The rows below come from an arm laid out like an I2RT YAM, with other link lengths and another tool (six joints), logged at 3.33 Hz.
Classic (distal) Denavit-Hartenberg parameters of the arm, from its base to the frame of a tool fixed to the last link. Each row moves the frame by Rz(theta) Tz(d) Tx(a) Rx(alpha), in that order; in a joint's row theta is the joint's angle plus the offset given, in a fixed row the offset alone. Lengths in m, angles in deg.
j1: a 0.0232; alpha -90; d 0.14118; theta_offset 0
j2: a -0.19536; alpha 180; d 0; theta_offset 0
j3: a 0.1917; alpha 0; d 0; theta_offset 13.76
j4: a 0.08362; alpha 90; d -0.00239; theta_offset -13.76
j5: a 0; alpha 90; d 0.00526; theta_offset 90
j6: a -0.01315; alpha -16.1; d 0.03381; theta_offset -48
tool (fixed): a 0; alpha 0; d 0.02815; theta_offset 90
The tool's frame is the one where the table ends.
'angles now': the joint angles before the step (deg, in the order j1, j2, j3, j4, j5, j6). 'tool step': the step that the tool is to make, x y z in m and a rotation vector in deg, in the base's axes. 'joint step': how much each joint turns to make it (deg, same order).
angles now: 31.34, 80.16, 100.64, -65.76, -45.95, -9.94
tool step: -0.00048, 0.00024, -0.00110, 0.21, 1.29, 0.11
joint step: -0.05, 0.10, -0.27, -0.12, -0.72, 0.70
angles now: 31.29, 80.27, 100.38, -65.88, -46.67, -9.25
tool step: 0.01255, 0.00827, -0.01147, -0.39, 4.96, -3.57
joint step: 0.02, 2.24, -2.28, 4.40, 0.89, 5.98
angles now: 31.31, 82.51, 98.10, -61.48, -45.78, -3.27
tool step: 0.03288, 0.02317, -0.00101, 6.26, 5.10, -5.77
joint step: -0.10, 5.23, -0.82, 15.17, -1.03, 14.13
